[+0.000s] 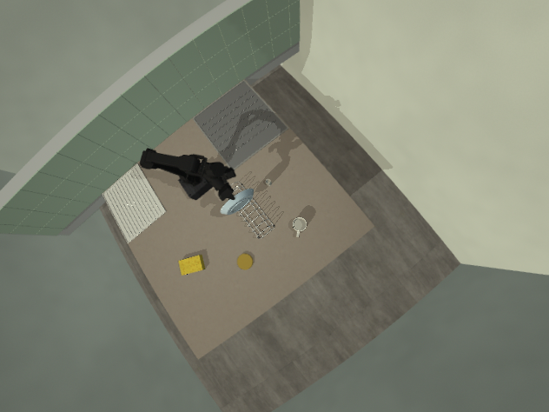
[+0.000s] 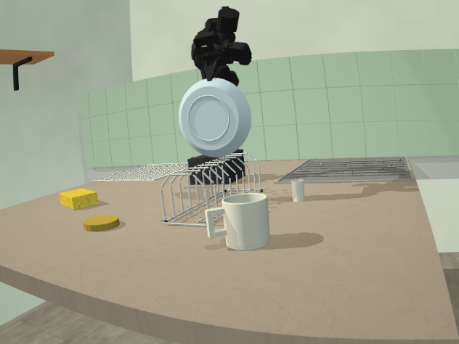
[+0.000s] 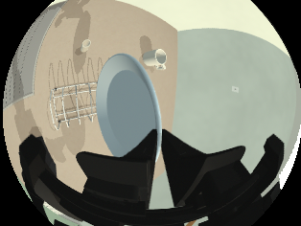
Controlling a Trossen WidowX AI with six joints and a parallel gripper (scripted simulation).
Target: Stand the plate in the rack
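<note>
Now: hand 11 cm above the pale blue plate and 3 cm short of it. Round my hand: cream mug 30 cm below, 25 cm ahead, 22 cm to the left; then yellow disc 32 cm below, 29 cm ahead, 16 cm to the right; then small white cup 32 cm below, 18 cm to the left, 5 cm behind.
</note>
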